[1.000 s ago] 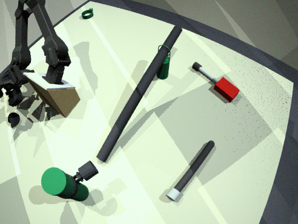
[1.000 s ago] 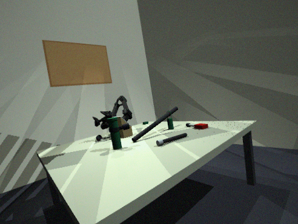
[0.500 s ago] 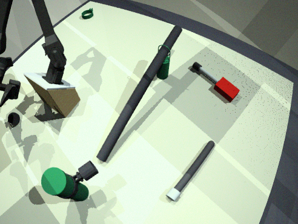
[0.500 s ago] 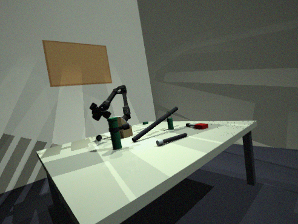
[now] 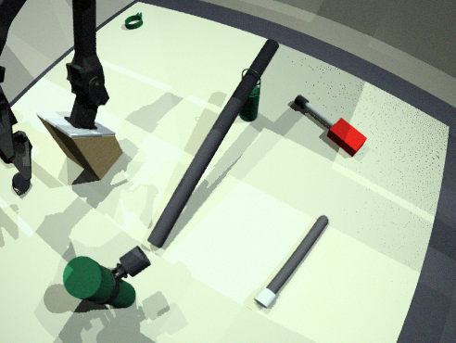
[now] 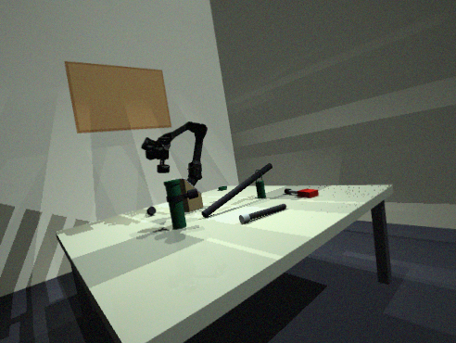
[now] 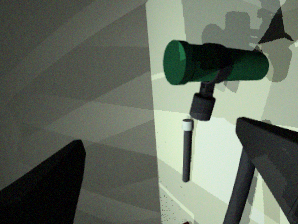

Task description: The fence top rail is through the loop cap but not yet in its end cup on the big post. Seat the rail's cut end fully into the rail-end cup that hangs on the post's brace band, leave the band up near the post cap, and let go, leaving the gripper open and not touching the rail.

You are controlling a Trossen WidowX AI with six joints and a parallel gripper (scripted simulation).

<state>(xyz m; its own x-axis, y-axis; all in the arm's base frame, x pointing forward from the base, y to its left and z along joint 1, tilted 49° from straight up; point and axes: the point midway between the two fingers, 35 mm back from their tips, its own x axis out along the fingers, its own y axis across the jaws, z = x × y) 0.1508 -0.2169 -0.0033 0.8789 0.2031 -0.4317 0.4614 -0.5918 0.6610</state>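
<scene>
The rail-end cup is 17 cm below my gripper tip, 17 cm ahead of it and 2 cm to the left of it.
</scene>
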